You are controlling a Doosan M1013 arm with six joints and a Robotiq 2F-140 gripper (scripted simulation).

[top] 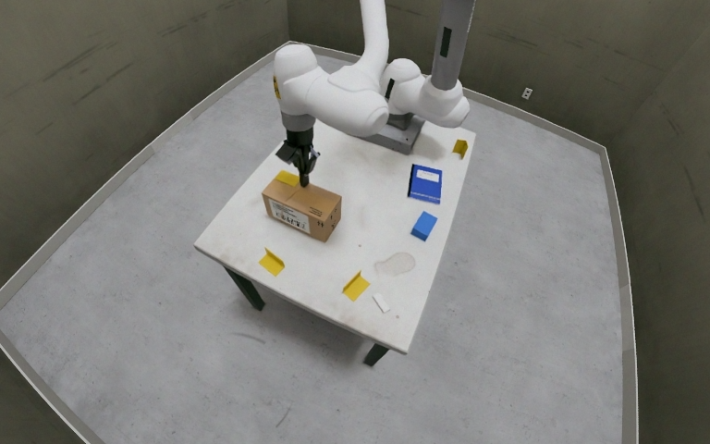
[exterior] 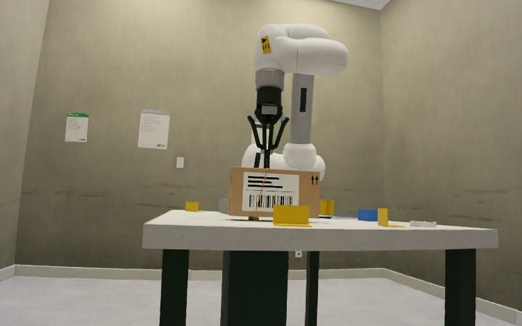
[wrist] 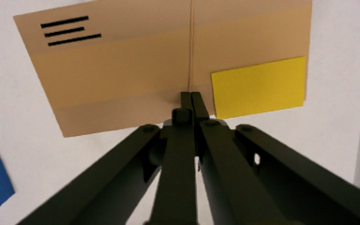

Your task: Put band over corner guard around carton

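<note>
The yellow corner guard is 6 cm to the right of my hand and 4 cm below it. The rest, counted from my hand: blue block (40 cm to the left, 15 cm below, 13 cm behind); small white piece (38 cm to the left, 19 cm ahead, 17 cm below).
</note>
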